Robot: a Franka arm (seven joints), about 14 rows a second.
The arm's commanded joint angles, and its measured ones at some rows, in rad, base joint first. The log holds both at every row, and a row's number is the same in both.
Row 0, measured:
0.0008, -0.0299, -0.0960, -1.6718, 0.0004, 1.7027, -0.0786
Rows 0 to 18, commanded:
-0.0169, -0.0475, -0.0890, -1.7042, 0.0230, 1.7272, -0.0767
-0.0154, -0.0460, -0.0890, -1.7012, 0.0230, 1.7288, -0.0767
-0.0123, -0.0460, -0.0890, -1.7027, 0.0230, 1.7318, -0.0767
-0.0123, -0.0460, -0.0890, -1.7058, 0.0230, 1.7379, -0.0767
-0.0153, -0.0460, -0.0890, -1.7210, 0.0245, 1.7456, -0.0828
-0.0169, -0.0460, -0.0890, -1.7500, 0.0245, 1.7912, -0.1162
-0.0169, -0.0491, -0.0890, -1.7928, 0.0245, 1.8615, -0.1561
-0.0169, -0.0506, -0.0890, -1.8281, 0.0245, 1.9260, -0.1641
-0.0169, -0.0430, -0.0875, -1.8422, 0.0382, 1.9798, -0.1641
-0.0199, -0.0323, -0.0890, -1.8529, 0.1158, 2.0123, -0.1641
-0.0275, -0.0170, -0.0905, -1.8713, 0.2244, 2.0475, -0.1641
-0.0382, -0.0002, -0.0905, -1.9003, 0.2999, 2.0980, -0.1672
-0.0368, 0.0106, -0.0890, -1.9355, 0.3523, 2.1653, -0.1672
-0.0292, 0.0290, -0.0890, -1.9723, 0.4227, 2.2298, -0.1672
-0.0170, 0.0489, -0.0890, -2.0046, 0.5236, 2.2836, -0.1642
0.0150, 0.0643, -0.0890, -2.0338, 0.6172, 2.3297, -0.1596
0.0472, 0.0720, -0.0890, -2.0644, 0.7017, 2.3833, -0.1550
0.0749, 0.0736, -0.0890, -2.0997, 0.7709, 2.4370, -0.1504
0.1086, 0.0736, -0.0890, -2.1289, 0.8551, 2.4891, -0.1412
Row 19, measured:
0.0551, 0.0939, -0.0908, -2.0544, 0.7286, 2.3961, -0.1508
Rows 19 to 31, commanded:
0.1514, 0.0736, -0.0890, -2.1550, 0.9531, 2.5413, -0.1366
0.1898, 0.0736, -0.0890, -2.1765, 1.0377, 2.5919, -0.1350
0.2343, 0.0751, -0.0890, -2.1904, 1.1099, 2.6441, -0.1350
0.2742, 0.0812, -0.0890, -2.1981, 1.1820, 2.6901, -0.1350
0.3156, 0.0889, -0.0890, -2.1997, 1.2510, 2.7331, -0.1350
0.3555, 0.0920, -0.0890, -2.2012, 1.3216, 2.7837, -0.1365
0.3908, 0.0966, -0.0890, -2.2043, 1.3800, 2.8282, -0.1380
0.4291, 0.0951, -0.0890, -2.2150, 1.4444, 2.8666, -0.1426
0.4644, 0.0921, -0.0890, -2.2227, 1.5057, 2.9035, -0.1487
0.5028, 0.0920, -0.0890, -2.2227, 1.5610, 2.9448, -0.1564
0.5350, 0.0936, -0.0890, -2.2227, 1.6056, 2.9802, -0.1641
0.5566, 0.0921, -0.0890, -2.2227, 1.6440, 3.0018, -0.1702
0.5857, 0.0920, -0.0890, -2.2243, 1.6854, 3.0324, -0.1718
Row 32, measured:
0.5475, 0.1042, -0.0851, -2.2112, 1.6098, 2.9860, -0.1490
